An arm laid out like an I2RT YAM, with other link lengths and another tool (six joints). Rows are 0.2 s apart.
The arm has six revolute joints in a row. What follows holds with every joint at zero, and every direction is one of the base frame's. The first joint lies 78.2 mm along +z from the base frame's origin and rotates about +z. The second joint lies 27.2 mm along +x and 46.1 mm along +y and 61.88 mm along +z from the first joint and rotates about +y. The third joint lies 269.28 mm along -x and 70.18 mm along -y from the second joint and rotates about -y. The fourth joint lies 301.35 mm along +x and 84.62 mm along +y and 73.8 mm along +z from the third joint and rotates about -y. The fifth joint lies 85.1 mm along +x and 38.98 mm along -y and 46.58 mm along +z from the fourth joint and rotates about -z. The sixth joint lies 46.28 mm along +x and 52.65 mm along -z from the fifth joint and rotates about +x. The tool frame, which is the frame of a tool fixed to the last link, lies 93 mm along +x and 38 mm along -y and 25 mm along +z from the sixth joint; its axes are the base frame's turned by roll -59.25, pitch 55.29 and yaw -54.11 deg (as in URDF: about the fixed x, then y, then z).
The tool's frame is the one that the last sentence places.
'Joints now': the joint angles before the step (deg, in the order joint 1, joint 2, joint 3, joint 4, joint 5, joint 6). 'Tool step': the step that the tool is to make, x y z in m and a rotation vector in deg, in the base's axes. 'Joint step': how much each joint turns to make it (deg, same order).
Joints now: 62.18, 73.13, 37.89, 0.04, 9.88, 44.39
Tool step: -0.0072, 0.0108, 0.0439, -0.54, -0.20, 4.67
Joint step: 0.68, -2.87, 6.47, -9.33, -3.02, -2.68
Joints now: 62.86, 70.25, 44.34, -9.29, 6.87, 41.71
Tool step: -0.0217, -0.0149, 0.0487, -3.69, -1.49, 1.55
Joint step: 2.82, -5.59, 6.13, -14.17, 2.77, -1.63
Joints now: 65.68, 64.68, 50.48, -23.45, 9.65, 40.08
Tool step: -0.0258, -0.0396, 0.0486, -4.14, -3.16, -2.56
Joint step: 4.20, -6.87, 5.31, -15.00, 8.07, 0.79
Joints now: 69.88, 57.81, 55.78, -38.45, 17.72, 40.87
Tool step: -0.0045, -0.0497, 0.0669, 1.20, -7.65, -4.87
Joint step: 0.86, -7.30, 5.44, -8.30, 8.71, -1.93
